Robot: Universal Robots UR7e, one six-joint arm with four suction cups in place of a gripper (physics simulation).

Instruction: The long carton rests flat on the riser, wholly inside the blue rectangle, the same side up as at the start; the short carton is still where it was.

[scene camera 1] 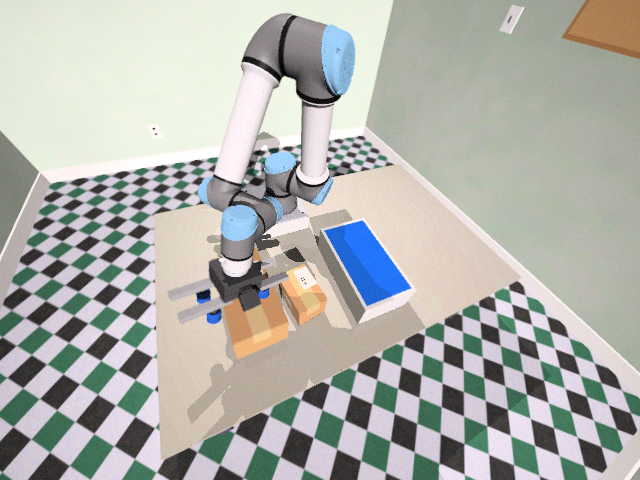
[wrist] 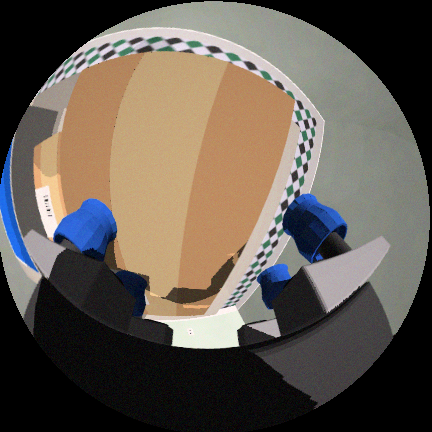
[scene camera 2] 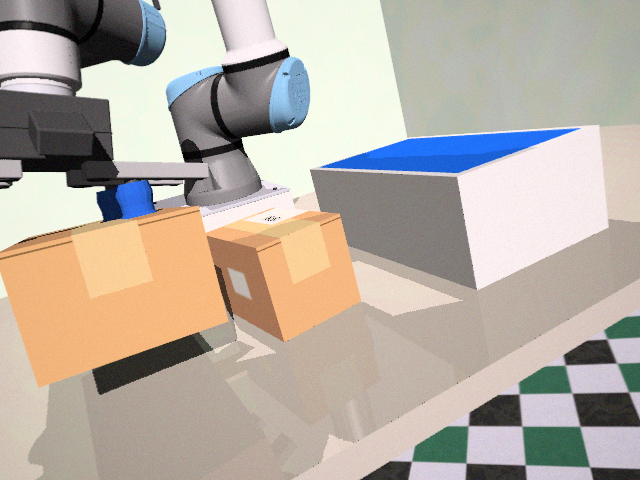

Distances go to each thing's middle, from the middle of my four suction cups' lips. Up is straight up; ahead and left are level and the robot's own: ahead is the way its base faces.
Now: the long carton (scene camera 2: 85, 296) 80 mm below my suction cup, 30 mm to the left of it and 10 mm behind it. The rest, counted from my suction cup: short carton (scene camera 2: 285, 271) (190 mm to the left, 130 mm below, 50 mm ahead); riser (scene camera 2: 474, 208) (450 mm to the left, 120 mm below, 80 mm ahead).
